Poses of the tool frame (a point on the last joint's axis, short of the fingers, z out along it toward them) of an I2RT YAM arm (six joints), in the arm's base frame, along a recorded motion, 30 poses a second.
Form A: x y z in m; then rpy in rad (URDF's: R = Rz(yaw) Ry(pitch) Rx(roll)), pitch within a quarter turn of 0, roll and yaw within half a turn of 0.
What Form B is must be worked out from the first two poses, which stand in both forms.
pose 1, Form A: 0.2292 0.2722 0.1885 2.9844 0.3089 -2.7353
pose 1, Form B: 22.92 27.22 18.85 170.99 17.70 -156.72
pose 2, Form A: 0.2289 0.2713 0.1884 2.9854 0.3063 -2.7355
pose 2, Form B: 22.89 27.13 18.84 171.05 17.55 -156.73
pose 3, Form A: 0.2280 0.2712 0.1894 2.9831 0.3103 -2.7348
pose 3, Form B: 22.80 27.12 18.94 170.92 17.78 -156.69
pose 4, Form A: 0.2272 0.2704 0.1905 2.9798 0.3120 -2.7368
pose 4, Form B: 22.72 27.04 19.05 170.73 17.88 -156.81
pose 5, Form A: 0.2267 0.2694 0.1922 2.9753 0.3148 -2.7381
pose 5, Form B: 22.67 26.94 19.22 170.47 18.04 -156.88
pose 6, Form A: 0.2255 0.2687 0.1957 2.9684 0.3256 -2.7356
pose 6, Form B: 22.55 26.87 19.57 170.08 18.66 -156.74
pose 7, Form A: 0.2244 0.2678 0.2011 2.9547 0.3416 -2.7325
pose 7, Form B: 22.44 26.78 20.11 169.29 19.57 -156.56
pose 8, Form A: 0.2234 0.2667 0.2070 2.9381 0.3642 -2.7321
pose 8, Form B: 22.34 26.67 20.70 168.34 20.87 -156.54
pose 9, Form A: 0.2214 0.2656 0.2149 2.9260 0.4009 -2.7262
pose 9, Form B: 22.14 26.56 21.49 167.65 22.97 -156.20
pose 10, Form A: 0.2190 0.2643 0.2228 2.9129 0.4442 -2.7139
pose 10, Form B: 21.90 26.43 22.28 166.90 25.45 -155.50
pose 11, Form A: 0.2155 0.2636 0.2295 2.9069 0.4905 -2.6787
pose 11, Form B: 21.55 26.36 22.95 166.55 28.10 -153.48
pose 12, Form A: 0.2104 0.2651 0.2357 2.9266 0.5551 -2.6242
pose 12, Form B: 21.04 26.51 23.57 167.68 31.80 -150.36
